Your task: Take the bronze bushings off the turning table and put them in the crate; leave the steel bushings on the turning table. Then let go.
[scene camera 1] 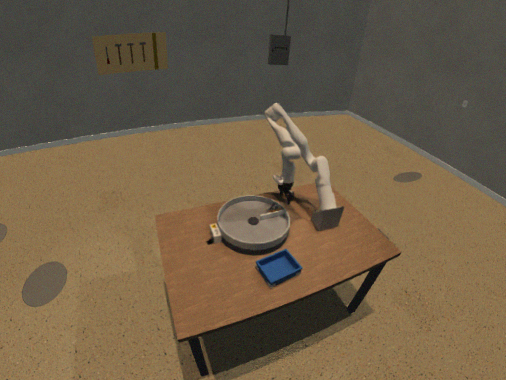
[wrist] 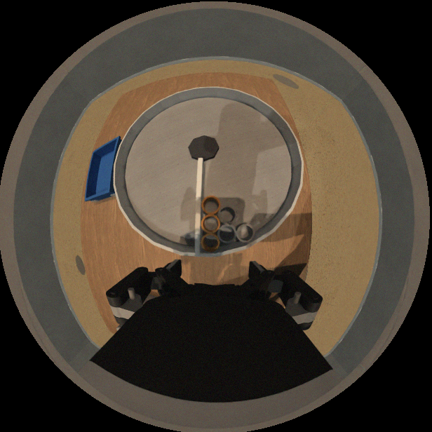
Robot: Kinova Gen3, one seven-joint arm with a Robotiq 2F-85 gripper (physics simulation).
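Pixels of known places: gripper, fingertip midpoint: [scene camera 1: 284, 200]; arm's base at its link origin: [scene camera 1: 327, 209].
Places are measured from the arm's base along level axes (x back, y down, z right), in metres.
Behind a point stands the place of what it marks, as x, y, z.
Observation:
The round grey turning table [scene camera 1: 240, 231] {-0.554, 0.058, -0.022} [wrist: 160, 145] stands on the wooden table. In the wrist view three bronze bushings, the first [wrist: 202, 205], the second [wrist: 210, 215] and the third [wrist: 210, 249], stand upright in a row along the pale bar. Right of them are three steel bushings: one [wrist: 234, 214] farther in, one [wrist: 227, 241] nearer the rim and one [wrist: 253, 232] at the right. The blue crate [scene camera 1: 278, 267] {-0.406, 0.107, -0.274} [wrist: 104, 172] shows no bushings inside. My gripper [scene camera 1: 288, 199] {-0.257, -0.027, 0.105} [wrist: 214, 268] is open and empty, above the table beside the turning table's rim, near the bushings.
The pale bar [scene camera 1: 272, 215] {-0.340, 0.043, 0.059} [wrist: 199, 182] runs from the dark hub [scene camera 1: 253, 220] {-0.461, 0.050, 0.045} [wrist: 203, 147] to the rim. A small white box [scene camera 1: 215, 232] {-0.693, 0.051, -0.012} with a yellow label stands against the turning table's left side. A grey plate [scene camera 1: 328, 218] {-0.023, 0.020, -0.062} stands at the arm's base.

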